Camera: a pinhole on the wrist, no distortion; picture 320 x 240 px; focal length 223.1 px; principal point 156.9 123.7 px. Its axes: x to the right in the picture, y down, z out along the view. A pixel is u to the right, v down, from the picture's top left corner.
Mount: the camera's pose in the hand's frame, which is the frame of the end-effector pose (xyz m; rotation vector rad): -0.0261 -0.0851 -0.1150 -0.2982 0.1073 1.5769
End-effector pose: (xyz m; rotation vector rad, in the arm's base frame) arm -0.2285 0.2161 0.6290 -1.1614 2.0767 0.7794
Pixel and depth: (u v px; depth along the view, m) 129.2 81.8 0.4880
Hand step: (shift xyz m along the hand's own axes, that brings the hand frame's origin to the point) 0.0055 -0.0171 0.3796
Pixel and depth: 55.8 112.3 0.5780
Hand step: -0.0668 -0.1911 0.5100
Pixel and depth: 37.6 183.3 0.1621
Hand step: -0.0887 -0.1293 0.0576
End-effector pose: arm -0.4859 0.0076 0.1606 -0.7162 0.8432 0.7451
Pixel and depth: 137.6 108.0 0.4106
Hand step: -0.0474 -0.0146 0.2915
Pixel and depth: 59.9 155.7 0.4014
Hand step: -0.1318 -0.1541 0.3080
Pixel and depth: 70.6 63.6 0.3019
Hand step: 0.0180 -0.1189 0.2141
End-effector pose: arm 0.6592 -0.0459 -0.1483 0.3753 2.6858 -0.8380
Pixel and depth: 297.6 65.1 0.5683
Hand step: 0.0521 0.4102 0.3564
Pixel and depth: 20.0 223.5 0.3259
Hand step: -0.2101 -0.2008 0.2317
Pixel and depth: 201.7 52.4 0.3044
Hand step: 0.0332 0.0543 0.1730
